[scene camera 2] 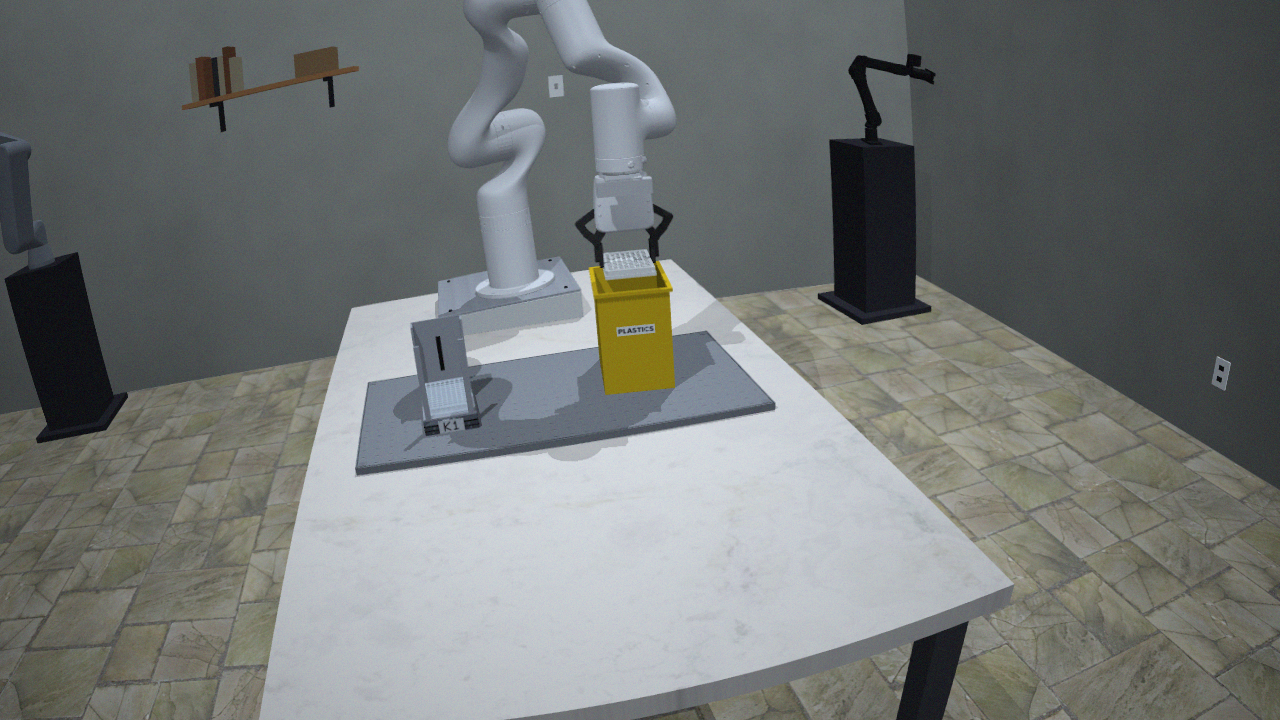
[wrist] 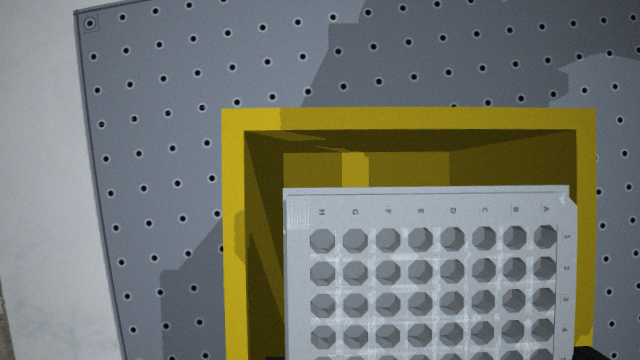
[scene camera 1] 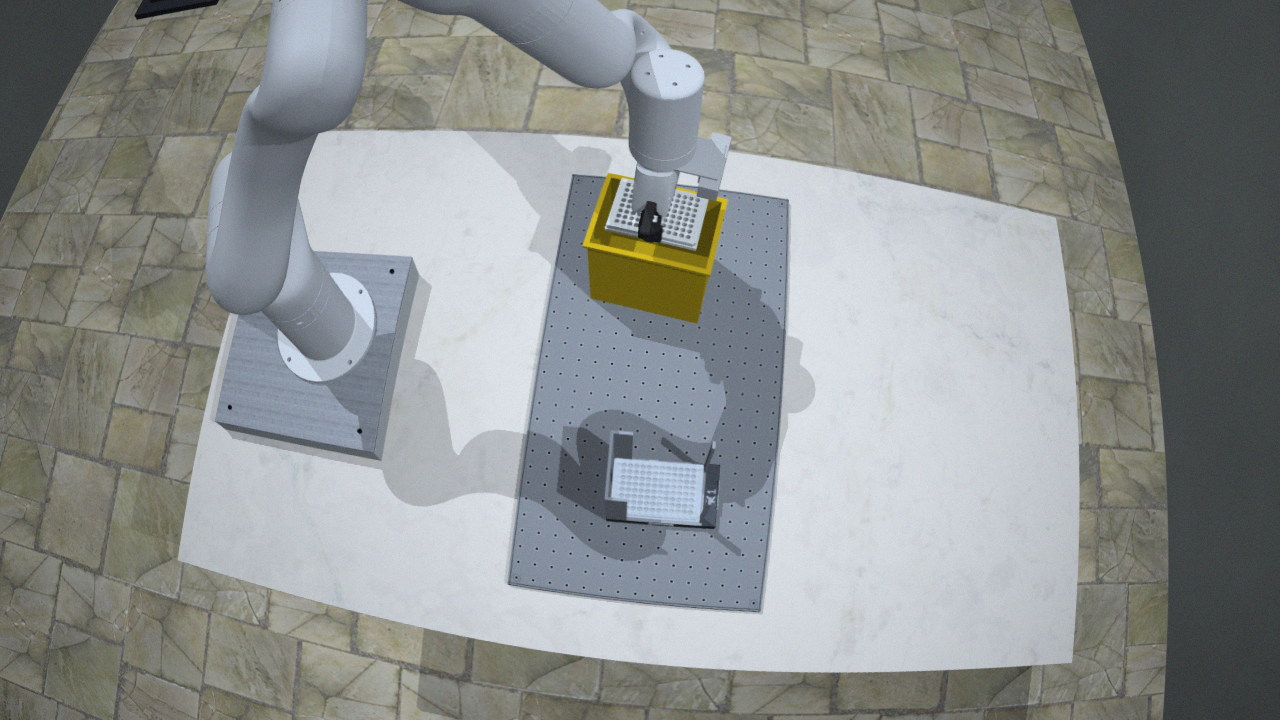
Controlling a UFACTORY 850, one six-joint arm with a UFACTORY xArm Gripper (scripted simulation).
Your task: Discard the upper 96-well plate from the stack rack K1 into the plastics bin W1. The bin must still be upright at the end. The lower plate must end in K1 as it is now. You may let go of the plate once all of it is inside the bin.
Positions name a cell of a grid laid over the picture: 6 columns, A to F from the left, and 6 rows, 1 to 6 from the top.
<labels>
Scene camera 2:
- gripper: C3
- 96-well plate: C3
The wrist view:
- yellow plastics bin: C3
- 96-well plate: E4
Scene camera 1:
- gripper: D2
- yellow plastics bin: C3
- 96-well plate: D2
</labels>
